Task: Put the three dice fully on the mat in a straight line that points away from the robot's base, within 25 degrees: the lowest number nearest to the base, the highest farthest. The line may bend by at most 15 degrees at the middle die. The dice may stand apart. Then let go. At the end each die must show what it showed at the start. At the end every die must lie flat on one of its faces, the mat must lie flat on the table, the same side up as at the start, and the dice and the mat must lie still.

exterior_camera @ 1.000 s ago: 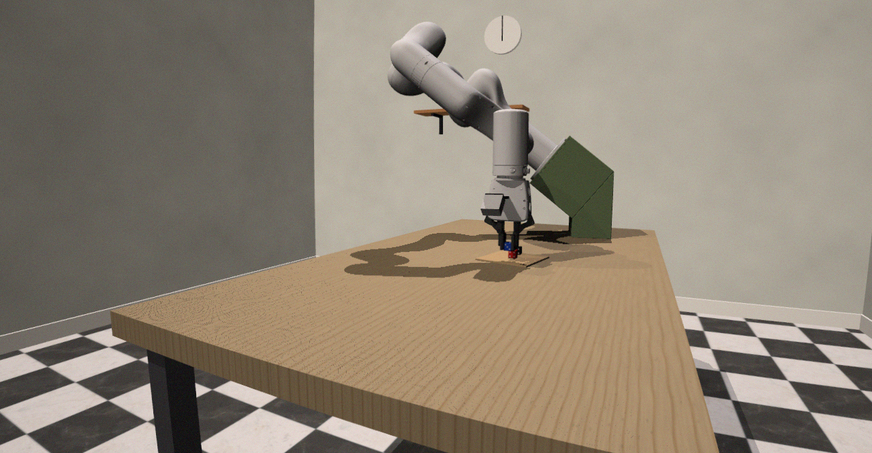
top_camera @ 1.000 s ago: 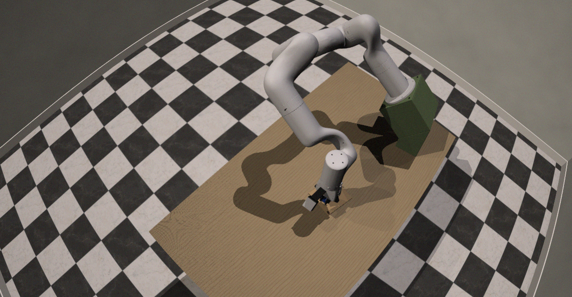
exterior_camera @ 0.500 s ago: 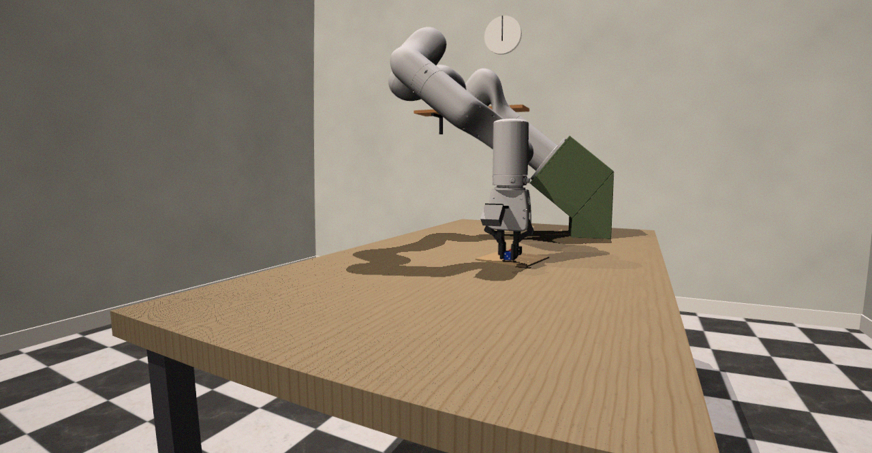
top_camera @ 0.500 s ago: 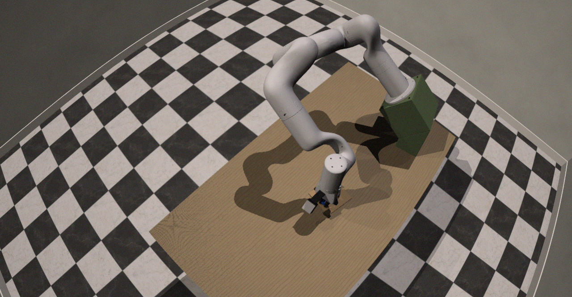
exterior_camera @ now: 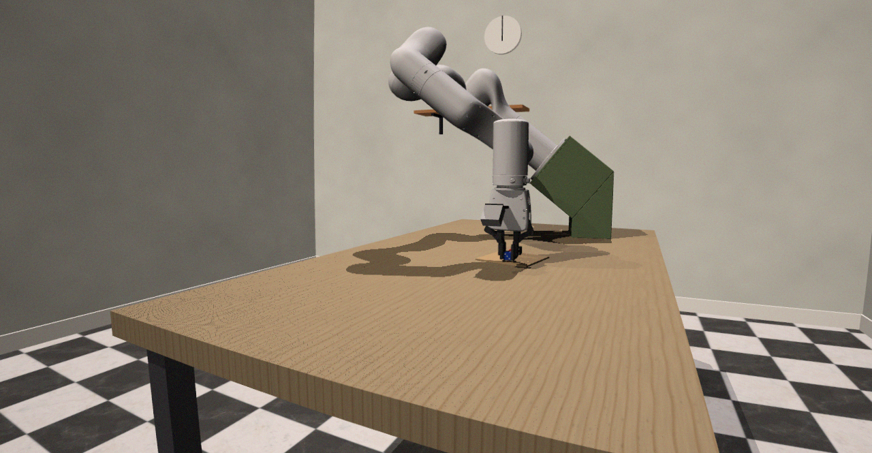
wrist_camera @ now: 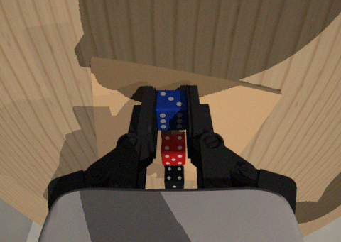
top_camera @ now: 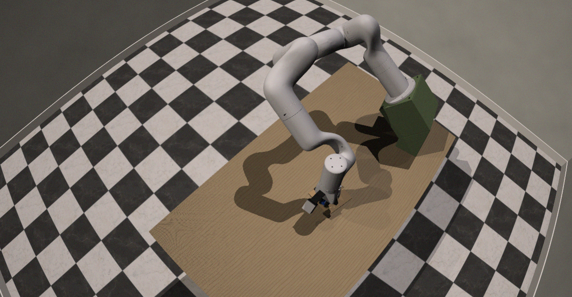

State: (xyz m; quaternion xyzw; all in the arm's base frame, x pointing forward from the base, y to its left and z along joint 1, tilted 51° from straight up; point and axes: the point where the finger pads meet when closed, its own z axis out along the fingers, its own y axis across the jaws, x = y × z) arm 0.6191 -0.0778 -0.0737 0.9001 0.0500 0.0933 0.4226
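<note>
Right now my hand is 1 cm above the blue die. From my hand the other things lie so: tan mat: 5 cm behind, 3 cm below; then red die: 5 cm behind, 2 cm below; then black die: 10 cm behind, 2 cm below.
</note>
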